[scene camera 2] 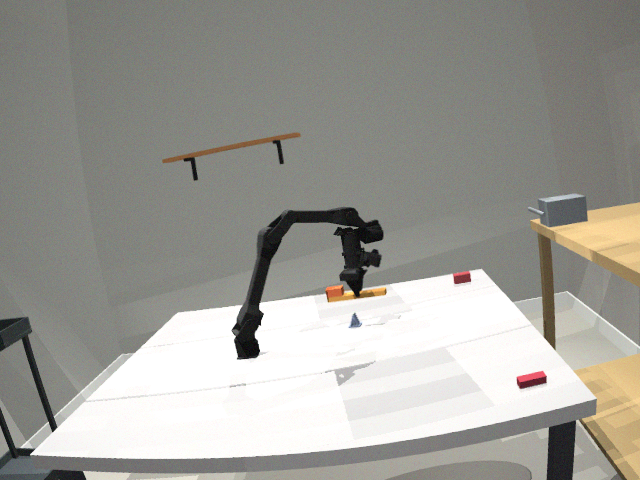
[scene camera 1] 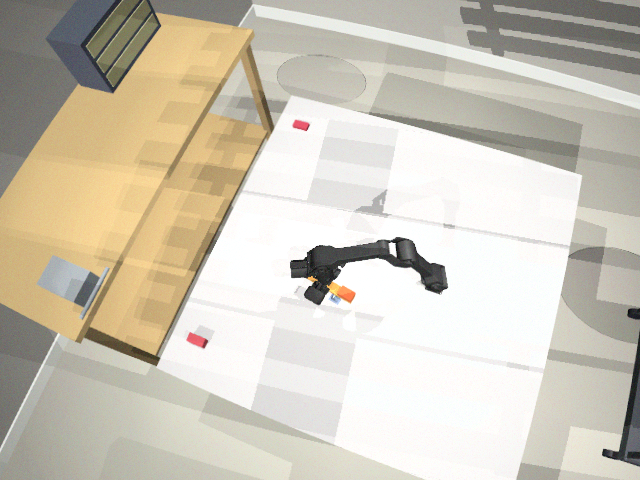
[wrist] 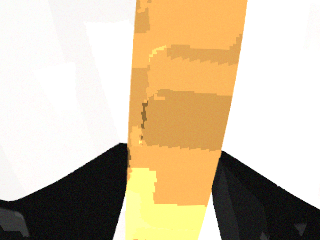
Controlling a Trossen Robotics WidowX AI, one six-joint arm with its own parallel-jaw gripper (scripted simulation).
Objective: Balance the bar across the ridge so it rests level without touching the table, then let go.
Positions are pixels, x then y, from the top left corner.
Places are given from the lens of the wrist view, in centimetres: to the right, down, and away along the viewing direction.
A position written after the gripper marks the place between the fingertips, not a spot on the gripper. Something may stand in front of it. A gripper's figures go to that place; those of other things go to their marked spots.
gripper (wrist: 171,157): 0, 2, 10
orange bar (wrist: 183,69): 1, -2, 8
